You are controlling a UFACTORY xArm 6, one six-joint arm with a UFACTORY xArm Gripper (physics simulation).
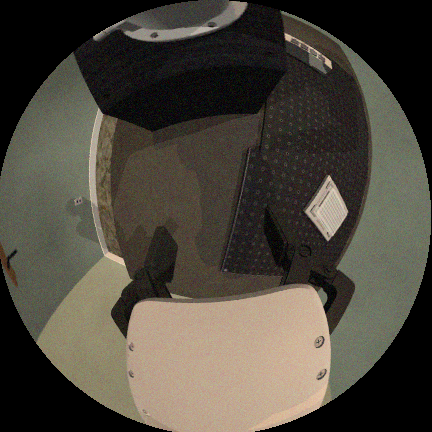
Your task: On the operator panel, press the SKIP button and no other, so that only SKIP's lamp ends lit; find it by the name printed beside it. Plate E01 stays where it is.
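Frame: origin at the arm's base, x ahead, y left, z up, level; centimetres.
Where they show: gripper, fingertip midpoint: (215, 227).
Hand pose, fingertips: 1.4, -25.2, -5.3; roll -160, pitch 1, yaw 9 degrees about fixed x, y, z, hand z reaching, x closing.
After its pixels a point has its place, as x, y, z.
A pale, narrow unit with small dark marks along it (306, 53) stands at the upper right, at the far end of the dark perforated board; it may be the operator panel. Its labels, the SKIP button and the lamps cannot be read or told apart. A white ribbed rectangular piece (327, 209) @(28.8, -28.7, -19.2) lies at an angle on the board at the right; no name can be read on it, so I cannot tell whether it is plate E01. My gripper (215, 227) @(1.4, -25.2, -5.3) is open and empty, above the brown surface and the board's near left part, left of the ribbed piece.
The dark perforated board (315, 125) @(26.1, -7.7, -21.6) covers the right side of the brown table top (160, 175) @(-12.0, -20.3, -22.9). A large black block (190, 90) @(-1.3, -8.1, -11.8) with a grey bolted ring (182, 34) fills the top. A pale-edged mottled strip (105, 175) runs along the left.
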